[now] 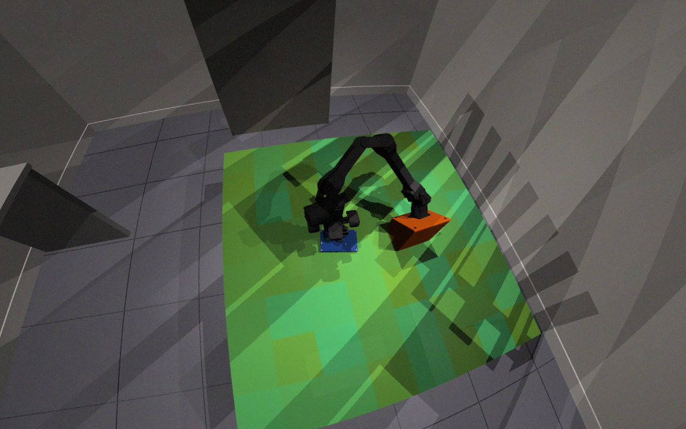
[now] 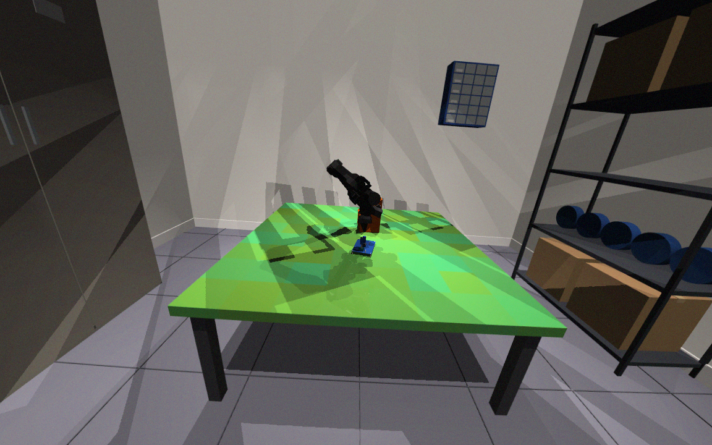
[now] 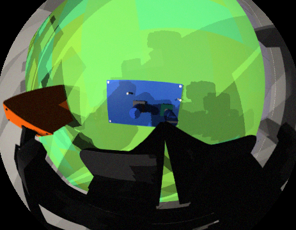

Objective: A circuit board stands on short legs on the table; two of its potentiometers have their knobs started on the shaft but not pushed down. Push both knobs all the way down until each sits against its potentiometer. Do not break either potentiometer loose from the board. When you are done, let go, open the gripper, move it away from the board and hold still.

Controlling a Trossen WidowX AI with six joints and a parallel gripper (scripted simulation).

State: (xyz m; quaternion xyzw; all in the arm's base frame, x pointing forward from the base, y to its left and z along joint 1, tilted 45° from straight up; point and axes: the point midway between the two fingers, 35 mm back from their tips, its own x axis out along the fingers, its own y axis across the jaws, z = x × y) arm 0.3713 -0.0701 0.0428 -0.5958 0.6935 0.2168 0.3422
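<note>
The blue knob is 6 cm below my gripper tip, 4 cm behind it and 1 cm to the left of it.
</note>
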